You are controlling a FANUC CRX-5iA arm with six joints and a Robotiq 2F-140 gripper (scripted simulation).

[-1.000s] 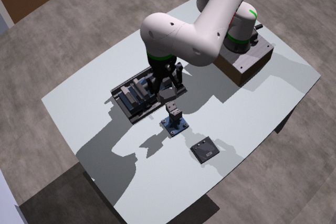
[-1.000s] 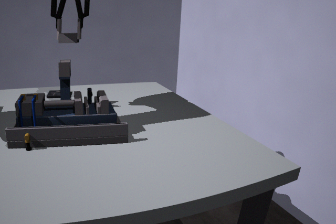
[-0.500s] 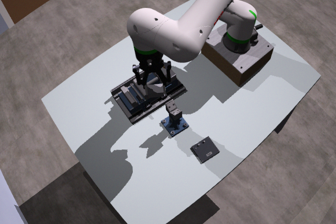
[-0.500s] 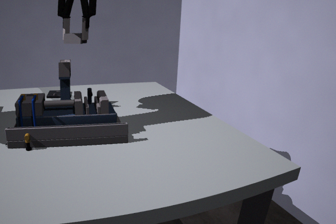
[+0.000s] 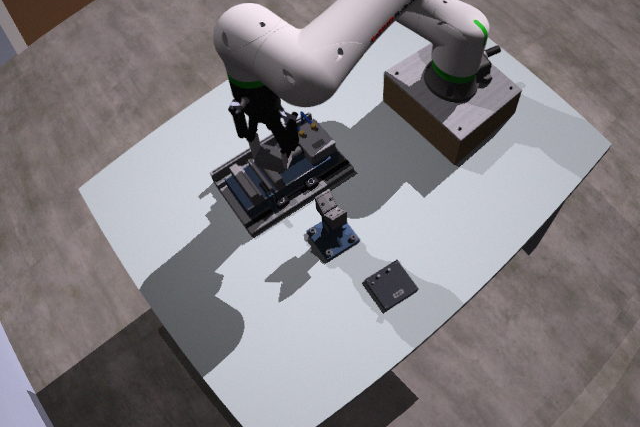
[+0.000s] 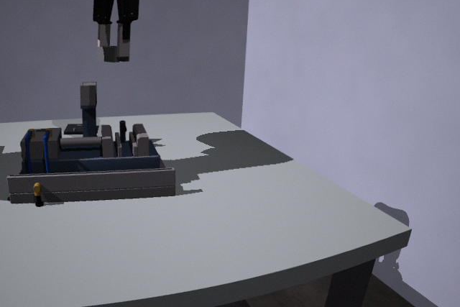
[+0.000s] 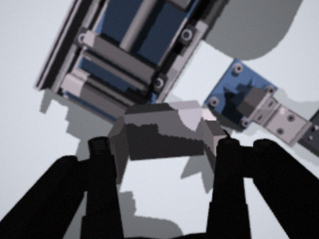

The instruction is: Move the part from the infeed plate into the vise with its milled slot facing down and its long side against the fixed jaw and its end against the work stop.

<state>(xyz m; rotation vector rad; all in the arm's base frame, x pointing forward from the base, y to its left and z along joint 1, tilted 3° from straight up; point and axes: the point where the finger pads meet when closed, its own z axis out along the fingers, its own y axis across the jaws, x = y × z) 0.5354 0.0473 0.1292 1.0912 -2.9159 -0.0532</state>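
The fixed jaw is 19 cm below my hand, 7 cm to the right of it and 6 cm ahead of it. Also, from my hand: moving jaw: 19 cm below, 8 cm to the right, 1 cm behind; part: 3 cm below; black work stop: 17 cm below, 3 cm to the right, 2 cm ahead.
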